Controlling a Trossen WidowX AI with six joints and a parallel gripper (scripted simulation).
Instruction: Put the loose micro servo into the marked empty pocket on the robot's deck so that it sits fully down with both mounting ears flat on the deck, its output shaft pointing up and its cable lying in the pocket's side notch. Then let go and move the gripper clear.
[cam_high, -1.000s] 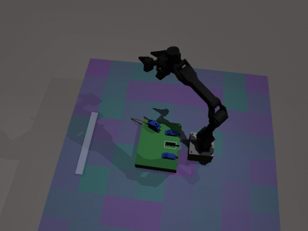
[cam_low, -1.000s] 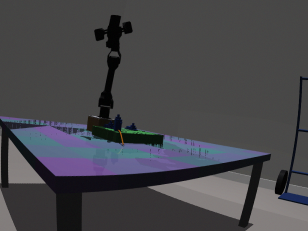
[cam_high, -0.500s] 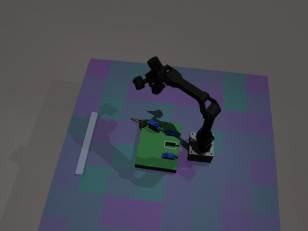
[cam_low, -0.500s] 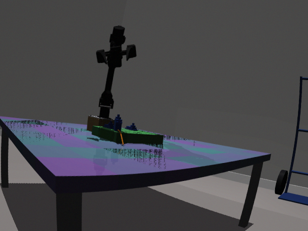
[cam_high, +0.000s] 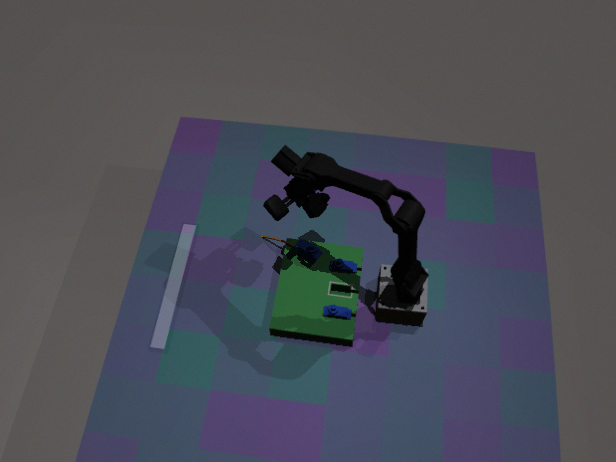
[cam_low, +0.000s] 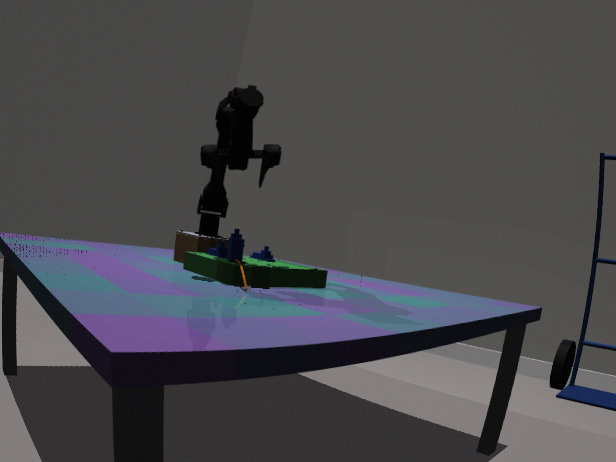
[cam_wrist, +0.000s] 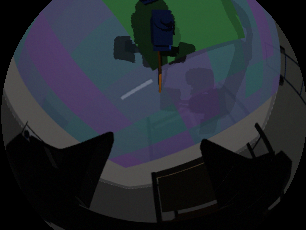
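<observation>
Now: gripper tip 20 cm above the green deck, 16 cm to the right of it and 8 cm past it.
</observation>
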